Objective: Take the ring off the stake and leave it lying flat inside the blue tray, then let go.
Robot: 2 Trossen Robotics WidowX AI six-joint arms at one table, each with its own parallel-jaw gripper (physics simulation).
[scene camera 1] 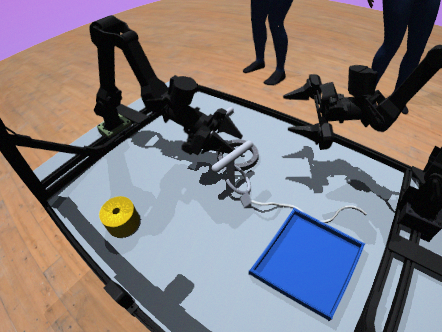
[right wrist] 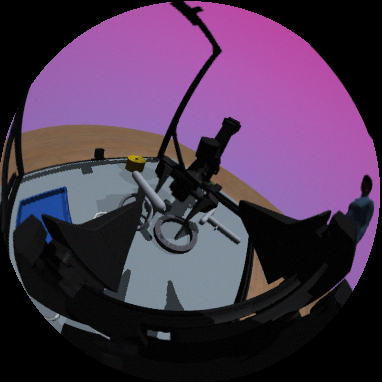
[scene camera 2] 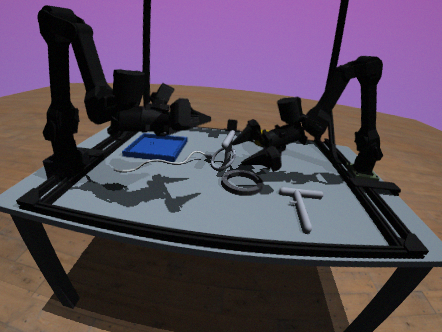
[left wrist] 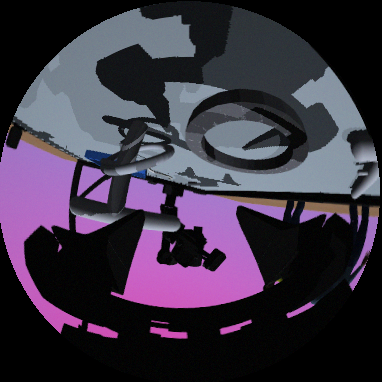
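Where they show: left gripper, fingertip midpoint: (scene camera 1: 238,144) (right wrist: 169,208) (scene camera 2: 236,153) (left wrist: 190,212); right gripper, fingertip midpoint: (scene camera 1: 285,112) (right wrist: 191,205) (scene camera 2: 202,121) (left wrist: 189,255); left arm's base at its link origin: (scene camera 1: 113,123) (right wrist: 204,178) (scene camera 2: 362,170); right arm's base at its link origin: (scene camera 1: 425,205) (scene camera 2: 65,155) (left wrist: 171,194).
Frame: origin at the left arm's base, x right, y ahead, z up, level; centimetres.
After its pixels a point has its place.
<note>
The T-shaped grey stake (scene camera 1: 233,156) {y 50.4, x -6.9, z 7.6 cm} (scene camera 2: 228,139) {y 49.5, x -10.8, z 7.8 cm} (left wrist: 118,192) {y 48.7, x -6.8, z 4.5 cm} (right wrist: 149,190) {y 50.3, x -9.7, z 7.8 cm} stands upright with its crossbar on top. A thin light grey ring (scene camera 1: 248,183) {y 53.0, x -9.6, z -2.4 cm} (left wrist: 145,165) {y 47.1, x -8.7, z 1.7 cm} goes around its post, tilted. The blue tray (scene camera 1: 310,265) {y 78.0, x 0.5, z -2.6 cm} (scene camera 2: 155,146) {y 78.1, x 0.0, z -2.6 cm} (right wrist: 50,202) {y 74.1, x 5.7, z -2.6 cm} lies apart from the stake, at the lower right in scene camera 1. My left gripper (scene camera 1: 237,144) {y 46.6, x -13.4, z 4.8 cm} (scene camera 2: 237,155) {y 46.6, x -13.4, z 4.8 cm} (left wrist: 190,212) {y 46.6, x -13.4, z 4.8 cm} is open and empty, low and close beside the stake, with the crossbar's end near its fingers. My right gripper (scene camera 1: 286,112) {y 55.4, x -20.5, z 15.1 cm} is open and empty, raised above the table.
A thick dark grey ring (scene camera 1: 255,156) {y 48.7, x -18.5, z -1.8 cm} (scene camera 2: 242,191) {y 43.2, x -22.5, z -1.9 cm} lies flat beside the stake. A second grey T-shaped piece (scene camera 2: 302,212) {y 27.8, x -28.8, z -1.4 cm} (right wrist: 225,230) {y 28.1, x -27.2, z -1.7 cm} lies on the table. A small grey block (scene camera 1: 246,201) {y 56.6, x -4.1, z -1.6 cm} and white cord (scene camera 2: 142,163) {y 76.3, x -14.5, z -2.7 cm} lie near the tray. A yellow cylinder (scene camera 1: 117,212) {y 35.7, x 19.9, z 0.0 cm} stands farther off.
</note>
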